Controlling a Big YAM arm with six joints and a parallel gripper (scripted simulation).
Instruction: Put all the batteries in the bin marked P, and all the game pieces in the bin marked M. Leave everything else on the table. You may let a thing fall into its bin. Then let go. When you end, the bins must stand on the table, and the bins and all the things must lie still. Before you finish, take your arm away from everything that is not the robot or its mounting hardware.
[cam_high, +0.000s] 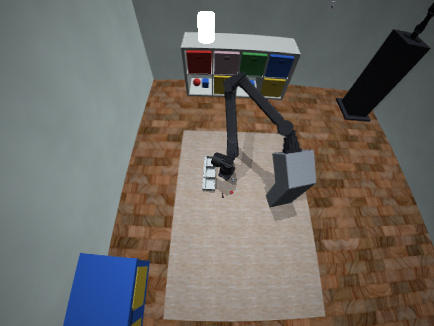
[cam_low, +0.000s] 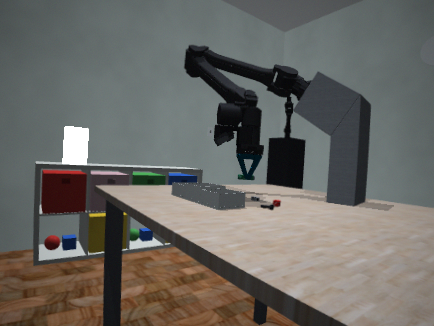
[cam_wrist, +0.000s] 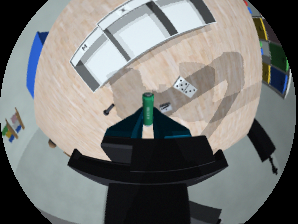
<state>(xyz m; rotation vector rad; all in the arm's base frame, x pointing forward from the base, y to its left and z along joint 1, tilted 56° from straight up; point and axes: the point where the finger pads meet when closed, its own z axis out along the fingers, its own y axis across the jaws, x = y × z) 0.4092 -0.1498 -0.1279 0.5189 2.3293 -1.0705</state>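
Now: the white piece 70 mm to the right of my hand, 70 mm below it and 30 mm behind it. Round my hand: green piece right at my hand; then black object 110 mm to the left, 70 mm below, 20 mm ahead; then red game piece 80 mm to the left, 70 mm below, 40 mm behind.
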